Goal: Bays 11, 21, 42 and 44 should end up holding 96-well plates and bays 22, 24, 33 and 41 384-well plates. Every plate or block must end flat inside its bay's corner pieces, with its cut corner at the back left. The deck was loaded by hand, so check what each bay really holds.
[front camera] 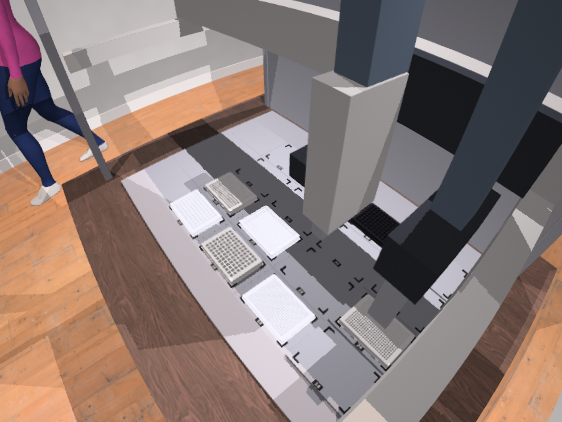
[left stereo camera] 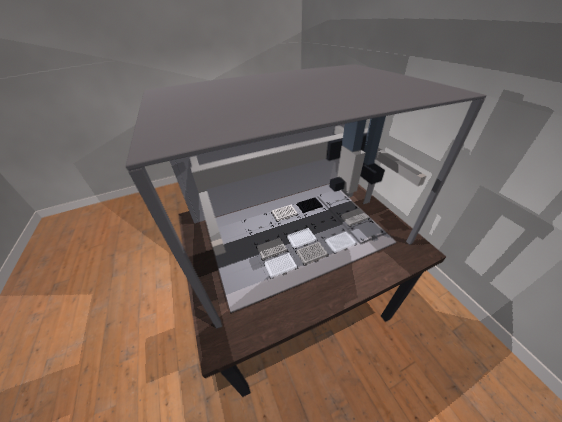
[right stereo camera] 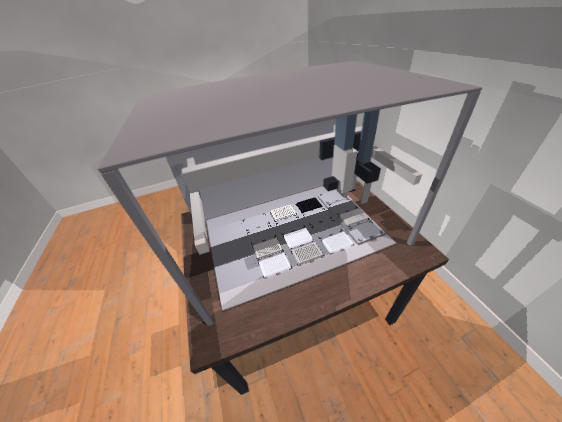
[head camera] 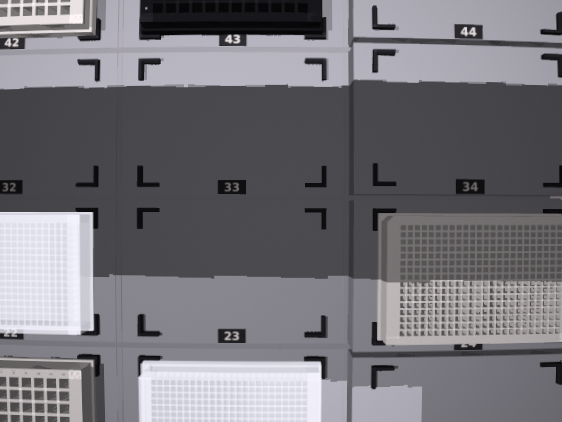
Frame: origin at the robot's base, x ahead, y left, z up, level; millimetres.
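Seen in the pictures: gripper, fingertip midpoint: [front camera: 399, 297] [left stereo camera: 359, 197] [right stereo camera: 357, 196]; robot's base, origin of the base link: [front camera: 170, 207] [left stereo camera: 271, 278] [right stereo camera: 264, 277].
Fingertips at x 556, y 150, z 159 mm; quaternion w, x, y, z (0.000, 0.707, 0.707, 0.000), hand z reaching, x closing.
Pixels of each thing's top centre, then the offset from my fingertips to it. "*": a spot on its surface instead.
- pale 384-well plate, middle of its top: [head camera: 482, 280] [front camera: 377, 327] [right stereo camera: 354, 215] [left stereo camera: 354, 215] dx +0, dy +0, dz -130 mm
- bay 22, surface spot: [head camera: 37, 275] [front camera: 277, 236] * dx -296, dy -1, dz -145 mm
- bay 13, surface spot: [head camera: 230, 400] [front camera: 286, 299] * dx -163, dy -86, dz -145 mm
- bay 12, surface spot: [head camera: 35, 400] [front camera: 245, 256] * dx -300, dy -88, dz -145 mm
- bay 42, surface spot: [head camera: 40, 10] * dx -300, dy +186, dz -149 mm
- Bay 11's white plate, middle of its top: [front camera: 194, 209] [left stereo camera: 280, 263] [right stereo camera: 274, 263] dx -492, dy -107, dz -145 mm
- bay 21's grey plate, middle of its top: [front camera: 230, 190] [left stereo camera: 271, 247] [right stereo camera: 267, 247] dx -492, dy +0, dz -145 mm
- black plate, middle of its top: [front camera: 380, 224] [right stereo camera: 308, 203] [left stereo camera: 309, 203] dx -164, dy +214, dz -145 mm
My gripper [front camera: 407, 300] [left stereo camera: 369, 198] [right stereo camera: 365, 198] is raised at the right. One jaw shows at its body's outer end; it looks open and holds no plate. A pale 384-well plate [front camera: 372, 334] [head camera: 475, 305] lies in bay 24, cut corner at back left. White fine-grid plates lie in bay 22 [front camera: 270, 231] [head camera: 37, 275] and bay 13 [front camera: 279, 308] [head camera: 230, 400]. Coarse-well plates lie in bay 12 [front camera: 231, 255] [head camera: 35, 400] and bay 42 [head camera: 40, 10] [left stereo camera: 284, 212]. Bay 11's white plate [front camera: 196, 212] and bay 21's grey plate [front camera: 230, 192] have unclear well counts. Bays 33 and 41 are empty.
A black plate [front camera: 375, 223] [head camera: 232, 15] [left stereo camera: 310, 205] lies in bay 43. The parked pipetting stage [front camera: 347, 155] [left stereo camera: 351, 172] hangs left of my gripper and hides bay 42 in the front view. Bays 23, 32 and 34 are empty. Frame posts [left stereo camera: 447, 170] stand at the table's corners.
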